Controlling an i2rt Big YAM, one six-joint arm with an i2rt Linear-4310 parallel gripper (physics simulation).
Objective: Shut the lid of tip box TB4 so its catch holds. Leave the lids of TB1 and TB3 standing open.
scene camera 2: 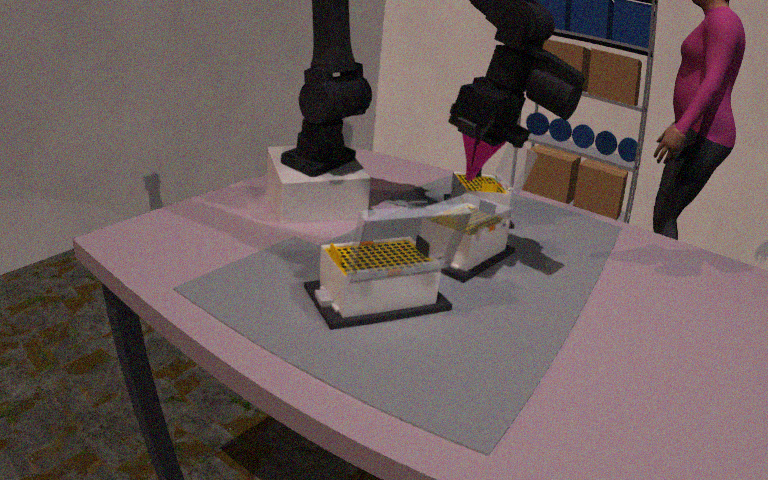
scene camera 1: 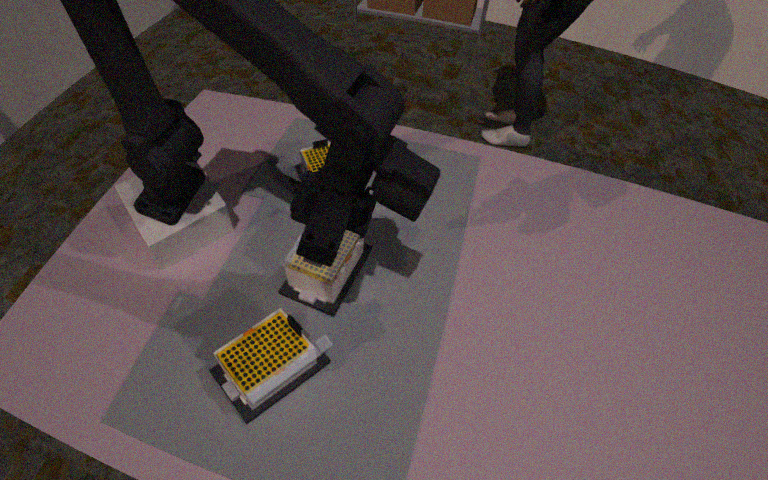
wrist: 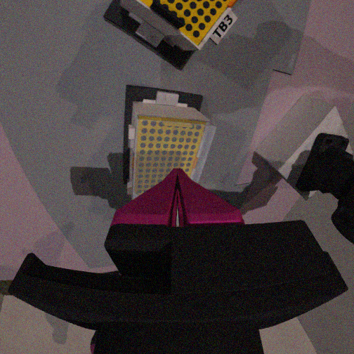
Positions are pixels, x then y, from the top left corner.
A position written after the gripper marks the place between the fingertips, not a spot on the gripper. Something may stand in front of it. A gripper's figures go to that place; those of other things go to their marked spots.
The gripper (wrist: 176, 174) is 13 cm from the lens. A grey mat (wrist: 71, 71) is 24 cm from the lens. A tip box TB4 (wrist: 138, 99) is 22 cm from the lens.
